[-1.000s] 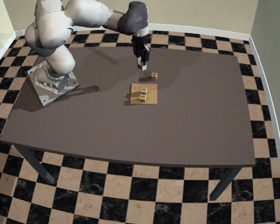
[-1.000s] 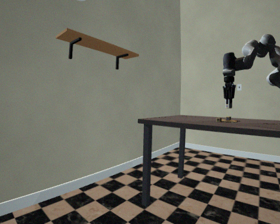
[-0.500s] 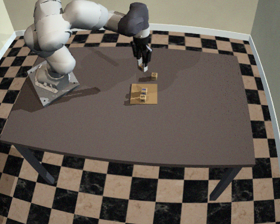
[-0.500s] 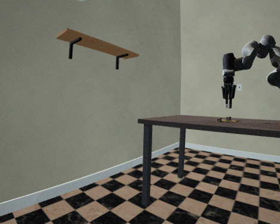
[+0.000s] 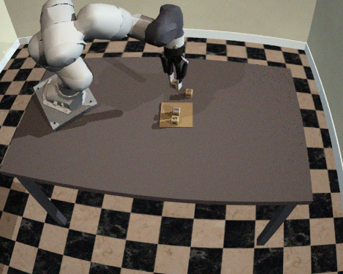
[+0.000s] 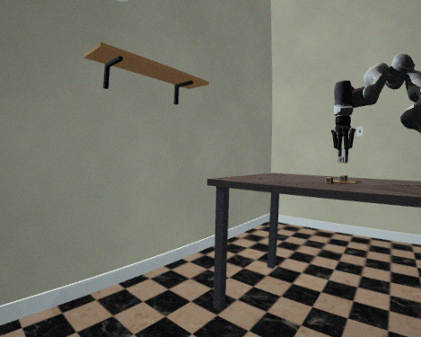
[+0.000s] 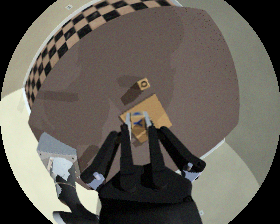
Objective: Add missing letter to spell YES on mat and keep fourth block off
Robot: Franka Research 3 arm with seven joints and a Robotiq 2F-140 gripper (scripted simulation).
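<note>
My hand is 140 mm above the mat and 70 mm to the left of it.
</note>
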